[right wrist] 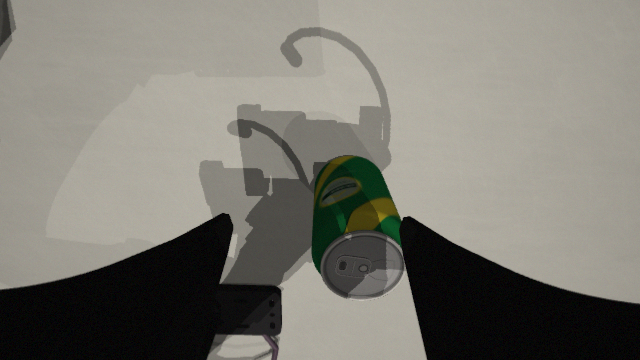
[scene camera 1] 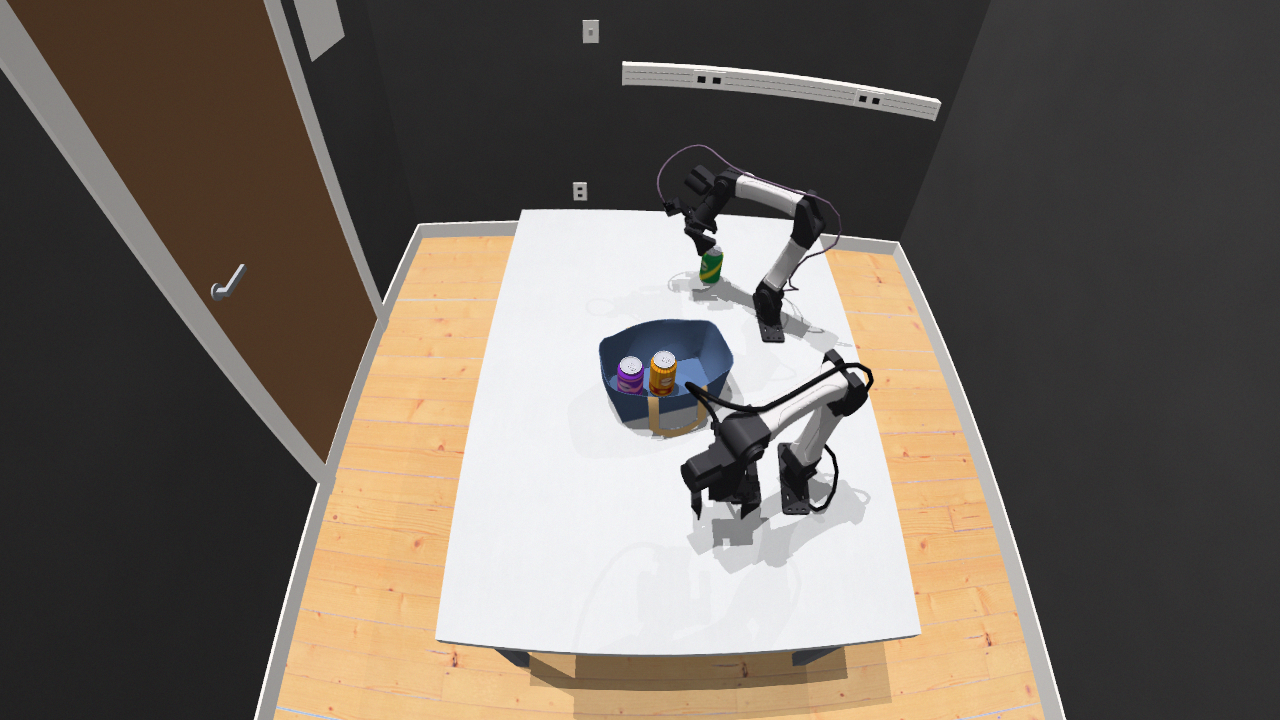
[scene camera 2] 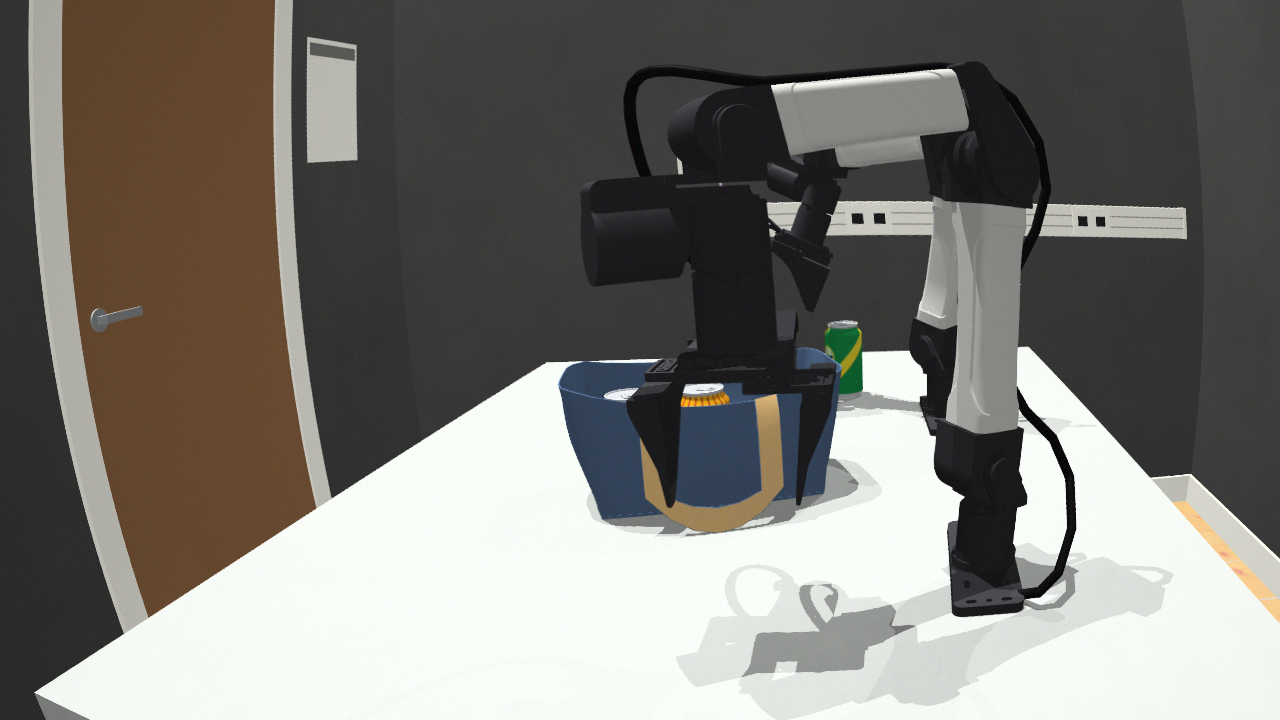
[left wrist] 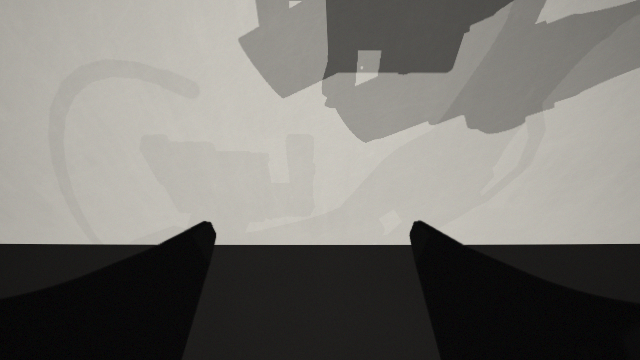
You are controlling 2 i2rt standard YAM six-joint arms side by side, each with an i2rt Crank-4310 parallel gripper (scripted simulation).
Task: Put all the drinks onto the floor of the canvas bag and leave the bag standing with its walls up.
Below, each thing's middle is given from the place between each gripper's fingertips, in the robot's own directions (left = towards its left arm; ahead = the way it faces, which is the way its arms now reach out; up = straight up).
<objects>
Right now my right hand (scene camera 2: 809,307) is 5 cm past the green can (scene camera 2: 843,340), 3 cm to the left of it and 10 cm above it.
Right now my left hand (scene camera 2: 735,505) is 870 mm to the left of the green can, 90 mm above it and 50 mm past it.
</objects>
